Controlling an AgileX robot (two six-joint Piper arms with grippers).
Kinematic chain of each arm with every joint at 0, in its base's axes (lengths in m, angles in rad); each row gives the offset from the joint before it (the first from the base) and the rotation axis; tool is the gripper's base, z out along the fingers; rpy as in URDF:
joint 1: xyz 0 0 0.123 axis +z
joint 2: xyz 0 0 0 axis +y
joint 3: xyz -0.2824 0 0.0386 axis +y
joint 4: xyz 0.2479 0 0.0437 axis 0.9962 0 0.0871
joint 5: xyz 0 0 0 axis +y
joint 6: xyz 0.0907 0 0.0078 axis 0.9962 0 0.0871
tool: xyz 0 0 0 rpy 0 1.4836 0
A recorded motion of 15 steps. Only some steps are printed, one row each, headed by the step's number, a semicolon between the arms.
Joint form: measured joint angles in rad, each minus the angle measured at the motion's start. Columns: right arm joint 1, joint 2, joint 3, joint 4, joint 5, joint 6; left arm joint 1, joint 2, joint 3, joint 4, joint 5, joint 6.
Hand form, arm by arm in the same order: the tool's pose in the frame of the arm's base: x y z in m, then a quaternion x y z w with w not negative. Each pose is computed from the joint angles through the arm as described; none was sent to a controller.
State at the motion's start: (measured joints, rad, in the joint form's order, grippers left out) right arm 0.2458 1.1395 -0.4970 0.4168 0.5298 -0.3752; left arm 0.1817 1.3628 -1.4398 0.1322 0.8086 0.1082
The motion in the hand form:
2: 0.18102 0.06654 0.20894 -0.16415 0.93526 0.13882 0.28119; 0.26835 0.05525 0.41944 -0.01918 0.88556 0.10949 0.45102
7: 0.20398 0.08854 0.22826 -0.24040 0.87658 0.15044 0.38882; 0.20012 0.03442 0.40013 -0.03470 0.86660 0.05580 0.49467
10: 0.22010 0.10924 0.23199 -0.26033 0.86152 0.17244 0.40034; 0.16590 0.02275 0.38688 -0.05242 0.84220 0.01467 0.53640
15: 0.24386 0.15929 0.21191 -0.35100 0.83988 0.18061 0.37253; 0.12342 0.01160 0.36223 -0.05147 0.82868 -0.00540 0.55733
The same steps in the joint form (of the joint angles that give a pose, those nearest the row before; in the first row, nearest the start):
2: 0.0000 0.0000 0.0000 0.1035 -0.0612 -0.1286; 0.0000 -0.0806 0.0641 -0.0417 -0.0189 0.0000
7: 0.0632 0.0488 -0.0570 0.5083 -0.2193 -0.6430; 0.0000 -0.3581 0.3521 -0.1716 -0.1091 0.0091
10: 0.1185 0.1322 -0.1223 0.6982 -0.2376 -0.8224; 0.0000 -0.5148 0.5040 -0.2763 -0.1890 0.0138
15: 0.2516 0.3447 -0.2423 0.8284 -0.2536 -1.0379; -0.0001 -0.7117 0.6732 -0.3437 -0.2041 0.0442

